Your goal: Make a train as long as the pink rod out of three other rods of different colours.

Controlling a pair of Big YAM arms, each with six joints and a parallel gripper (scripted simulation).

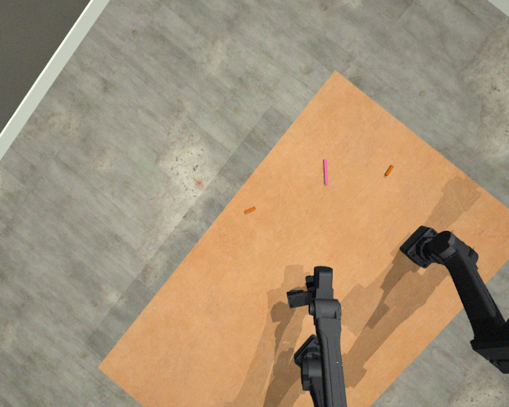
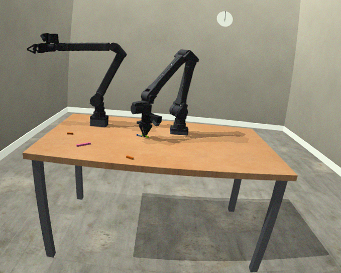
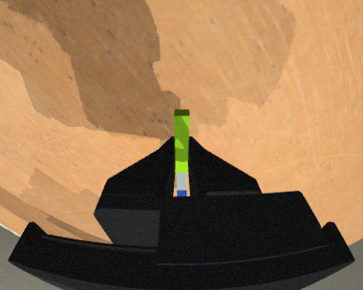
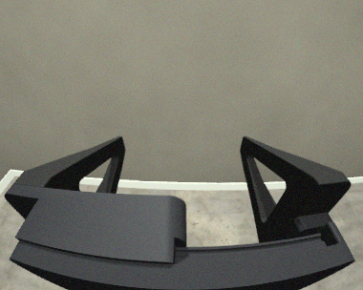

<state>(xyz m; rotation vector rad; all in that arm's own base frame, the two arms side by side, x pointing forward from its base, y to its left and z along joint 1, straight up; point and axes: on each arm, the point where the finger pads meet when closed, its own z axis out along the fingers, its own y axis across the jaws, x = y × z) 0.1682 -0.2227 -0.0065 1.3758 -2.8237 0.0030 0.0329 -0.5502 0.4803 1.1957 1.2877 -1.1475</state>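
My left gripper is now 20 mm past the grey rod, 30 mm to the left of it and 10 mm above it. From my left hand the other things lie so: pink rod 240 mm ahead, 320 mm to the right, 10 mm below; then lime rod right at my left hand; then blue rod 30 mm behind, 50 mm to the right, 10 mm below.
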